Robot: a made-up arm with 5 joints.
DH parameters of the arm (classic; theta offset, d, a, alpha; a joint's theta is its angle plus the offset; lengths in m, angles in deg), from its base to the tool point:
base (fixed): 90 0.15 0 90
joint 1: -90 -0.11 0.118 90
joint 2: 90 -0.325 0.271 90
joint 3: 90 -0.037 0.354 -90
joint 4: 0 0.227 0.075 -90
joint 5: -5.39 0 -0.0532 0
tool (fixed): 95.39 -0.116 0 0
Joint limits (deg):
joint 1: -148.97..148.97
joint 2: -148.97..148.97
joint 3: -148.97..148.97
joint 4: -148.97..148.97
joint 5: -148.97..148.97
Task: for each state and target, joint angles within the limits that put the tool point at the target. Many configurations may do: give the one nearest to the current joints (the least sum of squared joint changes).
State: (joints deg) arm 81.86 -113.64 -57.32 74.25 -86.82
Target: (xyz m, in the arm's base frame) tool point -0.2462 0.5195 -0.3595
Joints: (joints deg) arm 50.31 -109.89 -61.57 73.06 -88.63
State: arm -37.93 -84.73 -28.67 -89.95 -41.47
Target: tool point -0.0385 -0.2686 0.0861
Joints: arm -84.26 -70.66 -20.37 -95.75 -32.25
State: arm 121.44 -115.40 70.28 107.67 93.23
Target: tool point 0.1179 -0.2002 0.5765
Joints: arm 111.68 -115.28 73.68 109.15 92.67
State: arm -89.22 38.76 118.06 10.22 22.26
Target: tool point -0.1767 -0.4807 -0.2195
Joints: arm -116.91 38.33 87.49 12.60 19.43
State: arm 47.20 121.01 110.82 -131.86 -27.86
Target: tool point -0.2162 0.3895 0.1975
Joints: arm 36.64 100.02 56.49 -148.03 -32.75
